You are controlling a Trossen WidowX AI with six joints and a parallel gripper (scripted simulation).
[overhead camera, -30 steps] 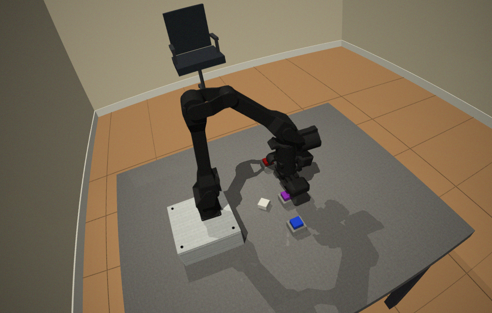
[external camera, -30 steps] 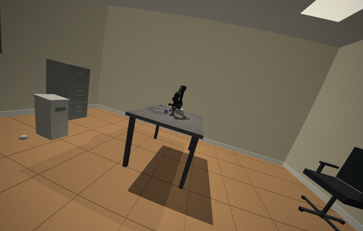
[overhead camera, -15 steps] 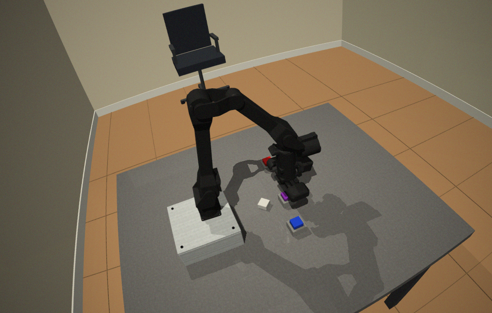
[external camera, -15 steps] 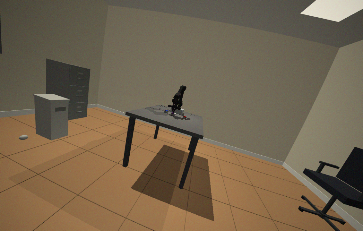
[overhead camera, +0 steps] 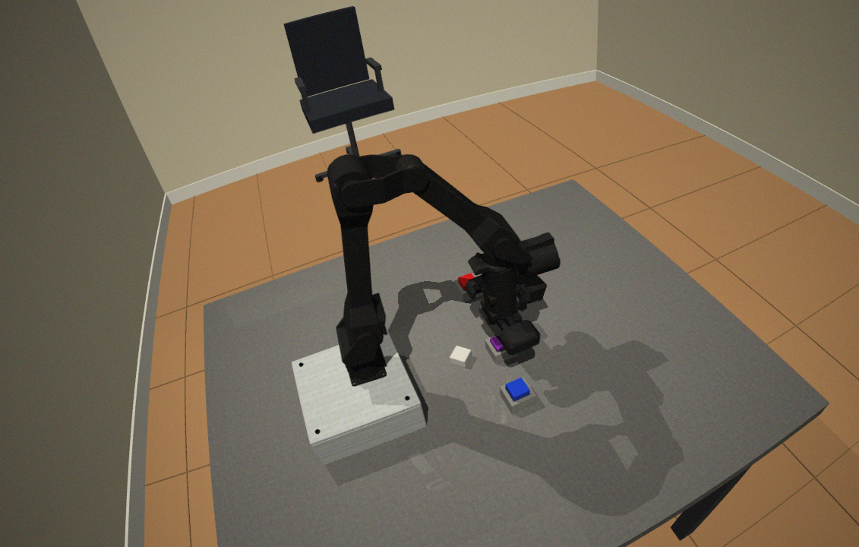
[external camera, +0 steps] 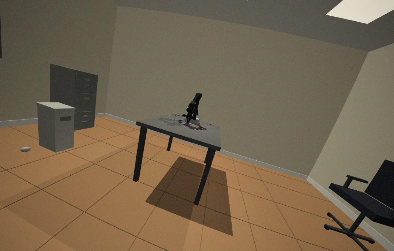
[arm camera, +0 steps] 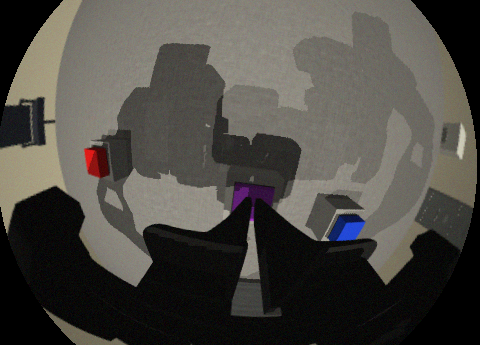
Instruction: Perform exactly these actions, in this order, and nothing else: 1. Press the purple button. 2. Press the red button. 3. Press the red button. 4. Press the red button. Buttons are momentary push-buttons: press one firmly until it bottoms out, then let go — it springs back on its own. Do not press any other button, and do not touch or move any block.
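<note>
My gripper tip is 10 mm above the purple button. From my gripper tip the other things lie so: white block 80 mm behind, 20 mm below, 10 mm to the left; red button 190 mm to the left; blue button 120 mm to the right, 20 mm behind.
</note>
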